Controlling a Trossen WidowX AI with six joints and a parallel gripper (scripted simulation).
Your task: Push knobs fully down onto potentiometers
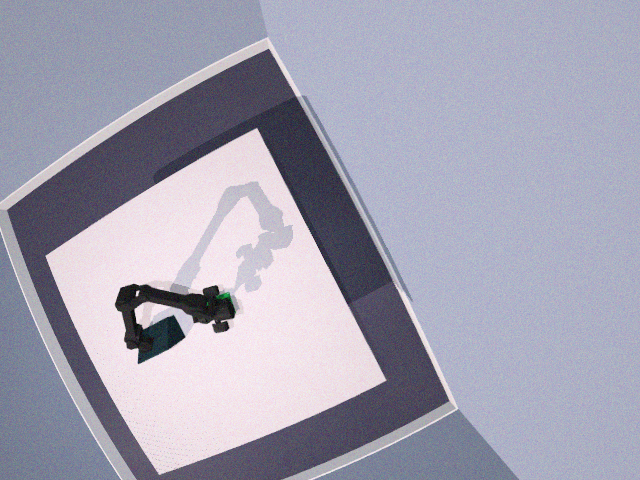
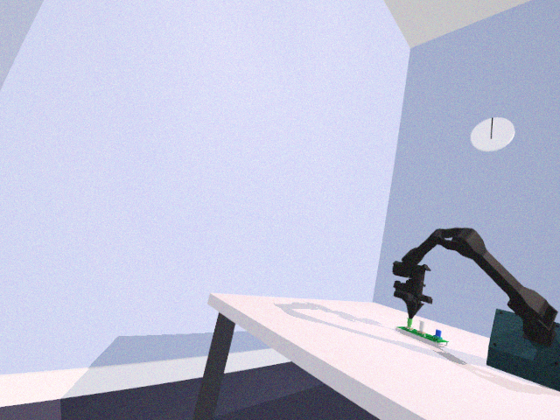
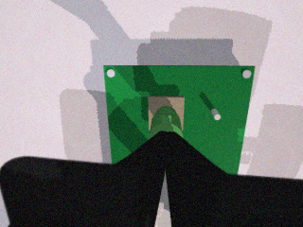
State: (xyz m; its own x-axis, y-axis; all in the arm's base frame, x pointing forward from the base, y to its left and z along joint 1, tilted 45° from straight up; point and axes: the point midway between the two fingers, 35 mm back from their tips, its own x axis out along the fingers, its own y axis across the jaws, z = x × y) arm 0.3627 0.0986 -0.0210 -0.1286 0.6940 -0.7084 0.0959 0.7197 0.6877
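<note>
The green knob is 1 cm below my gripper tip. From my gripper tip the other things lie so: white knob (5 cm behind, 1 cm to the left, 1 cm below).
</note>
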